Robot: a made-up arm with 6 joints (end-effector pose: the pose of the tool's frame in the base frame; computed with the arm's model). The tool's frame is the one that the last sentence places.
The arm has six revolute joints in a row. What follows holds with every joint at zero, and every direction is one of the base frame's.
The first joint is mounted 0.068 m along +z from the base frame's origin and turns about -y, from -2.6 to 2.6 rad.
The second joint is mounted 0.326 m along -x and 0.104 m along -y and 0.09 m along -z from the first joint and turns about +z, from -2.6 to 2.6 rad.
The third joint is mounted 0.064 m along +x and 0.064 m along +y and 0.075 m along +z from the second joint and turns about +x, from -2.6 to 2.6 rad.
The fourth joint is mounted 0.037 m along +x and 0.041 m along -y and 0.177 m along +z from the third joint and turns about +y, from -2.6 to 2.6 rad.
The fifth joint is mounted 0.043 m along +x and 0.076 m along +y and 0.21 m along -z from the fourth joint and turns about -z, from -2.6 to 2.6 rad.
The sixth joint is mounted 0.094 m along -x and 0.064 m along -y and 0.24 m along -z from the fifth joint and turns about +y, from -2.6 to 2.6 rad.
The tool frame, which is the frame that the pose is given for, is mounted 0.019 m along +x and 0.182 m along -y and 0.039 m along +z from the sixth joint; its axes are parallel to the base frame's.
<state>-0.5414 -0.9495 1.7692 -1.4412 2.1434 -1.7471</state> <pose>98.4 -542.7 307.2 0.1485 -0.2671 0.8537 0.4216</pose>
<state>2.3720 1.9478 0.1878 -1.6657 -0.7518 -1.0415</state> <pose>26.1 443.4 -343.5 0.0267 0.1348 -0.7904 0.5970</pose>
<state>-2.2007 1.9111 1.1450 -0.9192 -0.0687 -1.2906</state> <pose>104.3 238.1 666.9 0.3876 0.4147 -0.6682 0.4810</pose>
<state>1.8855 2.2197 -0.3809 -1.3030 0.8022 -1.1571</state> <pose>300.2 271.5 -431.2 -0.3349 0.5266 -0.7648 0.1600</pose>
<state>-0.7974 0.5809 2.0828 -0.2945 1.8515 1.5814</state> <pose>-91.9 158.3 562.7 -0.4904 -0.5919 0.2284 0.5976</pose>
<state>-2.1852 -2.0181 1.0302 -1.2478 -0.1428 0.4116</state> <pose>226.5 -517.9 684.7 -0.7377 0.0197 -0.2657 0.6203</pose>
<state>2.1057 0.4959 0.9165 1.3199 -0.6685 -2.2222</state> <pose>484.5 -314.8 -315.8 0.4308 -0.6564 0.5920 0.1818</pose>
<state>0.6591 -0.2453 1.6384 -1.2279 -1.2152 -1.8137</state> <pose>293.1 -408.0 30.1 -0.0917 0.8787 0.1936 0.4267</pose>
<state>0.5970 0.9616 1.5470 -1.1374 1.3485 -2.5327</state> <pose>-312.8 419.0 -37.0 -0.0649 -0.5170 -0.7613 0.3860</pose>
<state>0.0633 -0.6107 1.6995 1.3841 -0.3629 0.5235</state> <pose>-519.3 126.1 -197.2 0.5585 0.2277 0.6000 0.5256</pose>
